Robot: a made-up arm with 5 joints.
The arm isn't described. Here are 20 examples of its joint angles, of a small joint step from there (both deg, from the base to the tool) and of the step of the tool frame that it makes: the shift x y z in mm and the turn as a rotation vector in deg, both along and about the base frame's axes.
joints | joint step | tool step
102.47 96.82 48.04 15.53 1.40 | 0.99 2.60 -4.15 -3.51 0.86 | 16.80 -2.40 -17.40 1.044 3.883 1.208
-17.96 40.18 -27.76 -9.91 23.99 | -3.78 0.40 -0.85 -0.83 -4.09 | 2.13 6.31 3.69 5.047 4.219 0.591
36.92 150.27 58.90 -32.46 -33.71 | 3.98 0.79 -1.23 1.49 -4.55 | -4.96 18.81 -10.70 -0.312 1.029 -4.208
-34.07 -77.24 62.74 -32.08 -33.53 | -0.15 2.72 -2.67 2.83 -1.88 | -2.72 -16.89 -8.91 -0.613 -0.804 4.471
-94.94 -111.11 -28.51 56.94 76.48 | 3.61 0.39 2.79 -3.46 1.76 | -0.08 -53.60 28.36 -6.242 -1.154 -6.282
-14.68 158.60 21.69 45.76 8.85 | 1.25 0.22 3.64 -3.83 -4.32 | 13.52 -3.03 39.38 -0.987 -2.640 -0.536
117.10 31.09 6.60 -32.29 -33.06 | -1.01 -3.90 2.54 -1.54 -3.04 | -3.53 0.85 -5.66 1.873 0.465 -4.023
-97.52 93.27 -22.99 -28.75 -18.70 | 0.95 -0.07 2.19 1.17 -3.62 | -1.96 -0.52 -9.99 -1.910 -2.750 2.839
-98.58 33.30 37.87 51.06 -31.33 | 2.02 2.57 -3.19 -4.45 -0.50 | -2.58 12.67 19.75 0.840 2.564 -2.602
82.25 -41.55 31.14 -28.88 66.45 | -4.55 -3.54 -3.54 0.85 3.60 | -23.64 27.62 13.11 3.208 -0.221 -4.343
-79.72 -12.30 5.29 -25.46 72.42 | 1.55 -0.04 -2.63 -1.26 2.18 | 0.91 -2.10 9.50 -3.139 1.842 -0.947
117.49 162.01 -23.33 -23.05 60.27 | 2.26 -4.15 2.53 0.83 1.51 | 4.19 -12.43 5.81 -2.109 -2.706 -0.327
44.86 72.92 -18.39 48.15 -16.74 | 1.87 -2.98 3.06 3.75 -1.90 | -8.27 13.63 36.57 -6.031 4.123 -2.791
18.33 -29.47 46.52 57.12 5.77 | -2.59 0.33 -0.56 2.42 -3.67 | 14.17 -14.48 -2.04 -2.247 3.813 1.378
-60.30 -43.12 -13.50 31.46 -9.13 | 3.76 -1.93 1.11 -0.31 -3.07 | 7.34 5.48 32.85 -2.716 0.414 3.788
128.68 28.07 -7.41 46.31 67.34 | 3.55 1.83 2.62 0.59 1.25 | 7.65 1.54 0.14 -5.161 3.285 2.543
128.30 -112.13 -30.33 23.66 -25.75 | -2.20 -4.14 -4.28 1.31 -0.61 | 40.40 -20.91 37.43 3.259 -4.168 -8.232
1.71 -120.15 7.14 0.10 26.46 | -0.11 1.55 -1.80 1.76 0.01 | 8.49 -4.55 -0.90 0.632 1.206 0.610
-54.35 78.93 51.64 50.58 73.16 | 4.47 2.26 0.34 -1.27 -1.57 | 18.58 -20.36 27.74 -4.141 -2.156 -1.767
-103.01 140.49 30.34 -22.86 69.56 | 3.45 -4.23 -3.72 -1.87 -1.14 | 15.26 21.07 31.39 0.889 -3.489 6.084
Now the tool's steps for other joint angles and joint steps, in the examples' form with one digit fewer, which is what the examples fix.
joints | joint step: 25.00 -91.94 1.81 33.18 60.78 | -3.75 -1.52 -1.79 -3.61 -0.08
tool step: 7.6 -18.3 -2.5 0.36 0.97 -0.69
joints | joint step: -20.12 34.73 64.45 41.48 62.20 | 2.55 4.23 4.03 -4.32 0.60
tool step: 48.2 15.2 15.3 0.95 -10.33 1.46
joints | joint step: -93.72 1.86 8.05 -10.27 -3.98 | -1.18 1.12 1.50 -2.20 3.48
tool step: 9.7 25.2 4.6 0.12 1.76 -7.36
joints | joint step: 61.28 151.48 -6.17 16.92 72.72 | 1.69 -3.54 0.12 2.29 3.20
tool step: -13.2 -20.5 -4.1 -2.39 -0.16 -2.22
